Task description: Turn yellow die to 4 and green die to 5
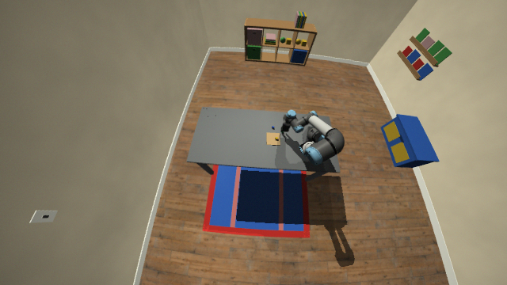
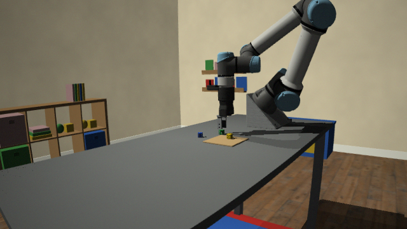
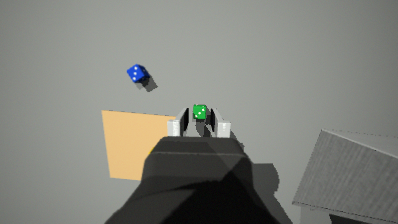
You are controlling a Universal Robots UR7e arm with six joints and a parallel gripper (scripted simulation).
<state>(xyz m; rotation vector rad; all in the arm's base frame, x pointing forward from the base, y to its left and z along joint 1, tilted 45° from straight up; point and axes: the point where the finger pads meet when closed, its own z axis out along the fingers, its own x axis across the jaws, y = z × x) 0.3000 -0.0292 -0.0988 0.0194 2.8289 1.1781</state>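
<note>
Now: the green die 40 mm below my hand. The rest, counted from my hand: yellow die 80 mm to the left, 70 mm ahead, 30 mm below; tan mat 100 mm ahead, 80 mm to the left, 40 mm below; blue die 100 mm ahead, 60 mm to the right, 40 mm below.
</note>
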